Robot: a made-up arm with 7 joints. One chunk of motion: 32 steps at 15 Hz.
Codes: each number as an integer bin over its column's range. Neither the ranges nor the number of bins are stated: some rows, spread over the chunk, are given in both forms.
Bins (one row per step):
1: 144 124 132 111 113 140 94
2: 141 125 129 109 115 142 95
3: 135 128 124 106 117 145 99
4: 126 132 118 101 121 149 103
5: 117 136 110 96 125 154 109
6: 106 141 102 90 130 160 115
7: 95 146 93 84 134 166 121
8: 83 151 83 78 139 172 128
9: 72 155 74 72 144 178 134
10: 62 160 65 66 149 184 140
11: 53 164 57 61 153 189 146
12: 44 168 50 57 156 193 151
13: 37 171 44 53 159 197 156
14: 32 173 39 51 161 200 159
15: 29 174 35 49 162 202 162
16: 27 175 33 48 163 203 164
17: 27 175 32 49 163 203 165
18: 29 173 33 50 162 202 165
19: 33 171 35 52 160 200 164
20: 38 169 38 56 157 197 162
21: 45 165 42 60 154 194 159
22: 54 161 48 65 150 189 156
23: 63 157 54 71 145 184 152
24: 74 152 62 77 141 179 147
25: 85 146 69 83 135 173 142
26: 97 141 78 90 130 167 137
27: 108 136 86 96 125 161 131
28: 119 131 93 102 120 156 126
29: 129 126 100 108 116 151 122
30: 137 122 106 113 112 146 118
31: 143 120 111 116 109 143 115
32: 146 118 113 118 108 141 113
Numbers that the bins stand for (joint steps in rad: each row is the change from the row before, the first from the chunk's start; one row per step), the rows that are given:
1: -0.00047 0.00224 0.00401 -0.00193 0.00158 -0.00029 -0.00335
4: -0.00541 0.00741 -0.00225 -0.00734 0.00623 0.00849 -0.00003
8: -0.01722 0.01971 -0.01789 -0.01979 0.01667 0.03095 0.00918
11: -0.02545 0.02812 -0.02952 -0.02899 0.02480 0.04755 0.01582
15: -0.03204 0.03459 -0.03935 -0.03548 0.03002 0.06025 0.02172
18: -0.03204 0.03394 -0.04025 -0.03494 0.03002 0.06025 0.02282
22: -0.02518 0.02618 -0.03354 -0.02682 0.02306 0.04755 0.01951
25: -0.01667 0.01647 -0.02415 -0.01708 0.01435 0.03193 0.01435
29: -0.00459 0.00353 -0.01029 -0.00355 0.00333 0.01045 0.00697
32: 0.00008 -0.00165 -0.00448 0.00186 -0.00132 0.00068 0.00365
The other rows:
2: -0.00129 0.00288 0.00267 -0.00301 0.00275 0.00166 -0.00298
3: -0.00294 0.00482 0.00044 -0.00464 0.00391 0.00459 -0.00151
5: -0.00788 0.01000 -0.00582 -0.01005 0.00855 0.01338 0.00218
6: -0.01090 0.01324 -0.00940 -0.01329 0.01145 0.01924 0.00439
7: -0.01392 0.01647 -0.01342 -0.01654 0.01377 0.02509 0.00660
9: -0.02024 0.02229 -0.02192 -0.02304 0.01958 0.03681 0.01140
10: -0.02298 0.02553 -0.02594 -0.02628 0.02248 0.04267 0.01361
12: -0.02792 0.03071 -0.03265 -0.03115 0.02654 0.05146 0.01766
13: -0.02984 0.03265 -0.03533 -0.03332 0.02828 0.05536 0.01951
14: -0.03122 0.03394 -0.03756 -0.03440 0.02944 0.05829 0.02061
16: -0.03259 0.03524 -0.04025 -0.03602 0.03060 0.06122 0.02245
17: -0.03259 0.03524 -0.04069 -0.03548 0.03060 0.06122 0.02282
19: -0.03094 0.03265 -0.03935 -0.03386 0.02886 0.05829 0.02245
20: -0.02957 0.03135 -0.03801 -0.03169 0.02712 0.05536 0.02172
21: -0.02765 0.02876 -0.03622 -0.02953 0.02538 0.05244 0.02061
23: -0.02271 0.02359 -0.03086 -0.02358 0.02016 0.04267 0.01803
24: -0.01969 0.02035 -0.02728 -0.02033 0.01784 0.03779 0.01619
26: -0.01337 0.01324 -0.02013 -0.01329 0.01145 0.02607 0.01250
27: -0.01035 0.01000 -0.01655 -0.01005 0.00855 0.02021 0.01029
28: -0.00733 0.00676 -0.01342 -0.00680 0.00565 0.01533 0.00845
30: -0.00239 0.00094 -0.00761 -0.00085 0.00100 0.00556 0.00550
31: -0.00075 -0.00035 -0.00538 0.00078 -0.00074 0.00264 0.00439

